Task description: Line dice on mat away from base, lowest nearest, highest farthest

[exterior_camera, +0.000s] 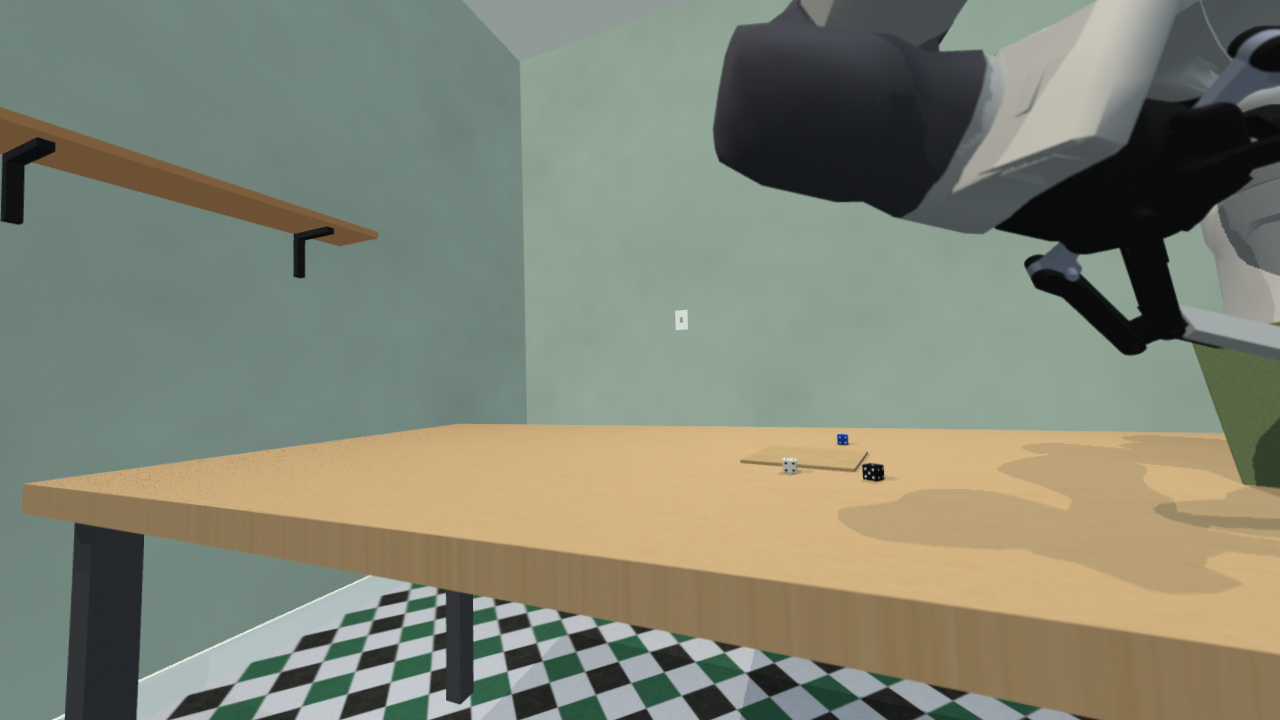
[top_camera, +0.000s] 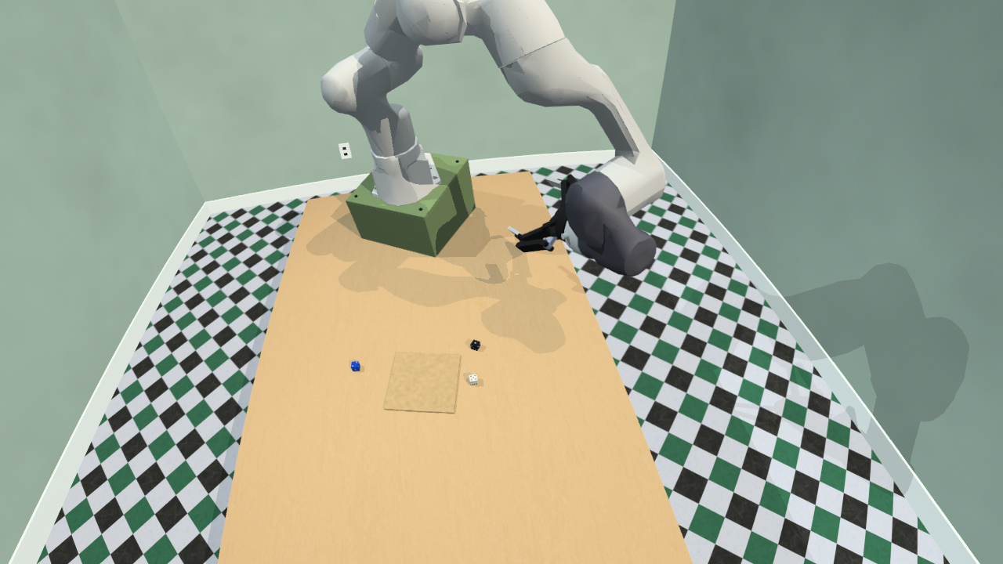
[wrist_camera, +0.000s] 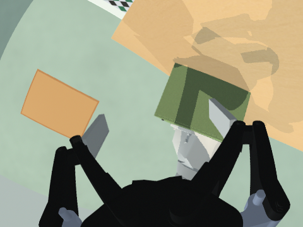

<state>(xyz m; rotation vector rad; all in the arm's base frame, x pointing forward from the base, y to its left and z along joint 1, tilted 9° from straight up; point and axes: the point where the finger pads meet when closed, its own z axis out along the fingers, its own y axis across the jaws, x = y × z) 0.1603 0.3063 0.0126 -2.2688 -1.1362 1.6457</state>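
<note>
Now: hand 280 mm short of the blue die, 420 mm to the left of it and 160 mm above it. The rest, counted from my hand: black die: 260 mm ahead, 170 mm to the right, 160 mm below; tan mat: 330 mm ahead, 280 mm to the right, 170 mm below; white die: 340 mm ahead, 180 mm to the right, 160 mm below.
</note>
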